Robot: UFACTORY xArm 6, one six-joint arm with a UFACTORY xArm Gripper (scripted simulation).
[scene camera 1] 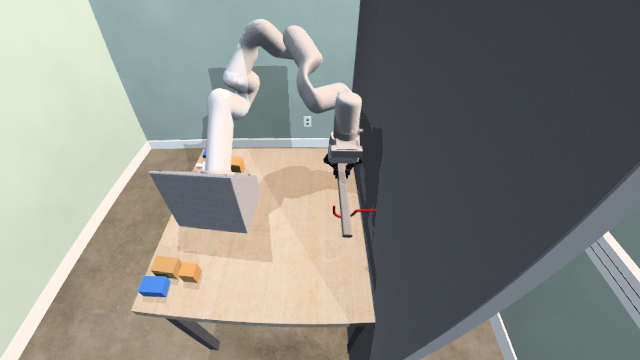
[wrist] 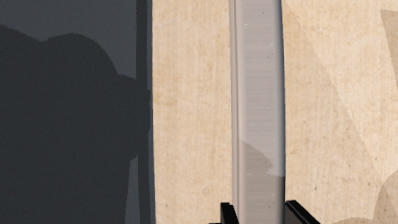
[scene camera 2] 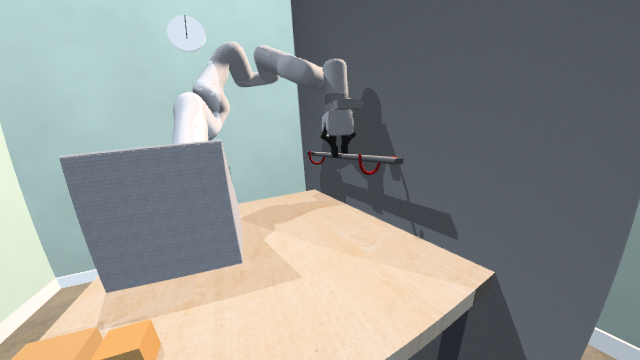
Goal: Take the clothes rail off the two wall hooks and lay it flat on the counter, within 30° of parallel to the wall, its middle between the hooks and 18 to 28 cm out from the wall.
I see a grey clothes rail [wrist: 258,118].
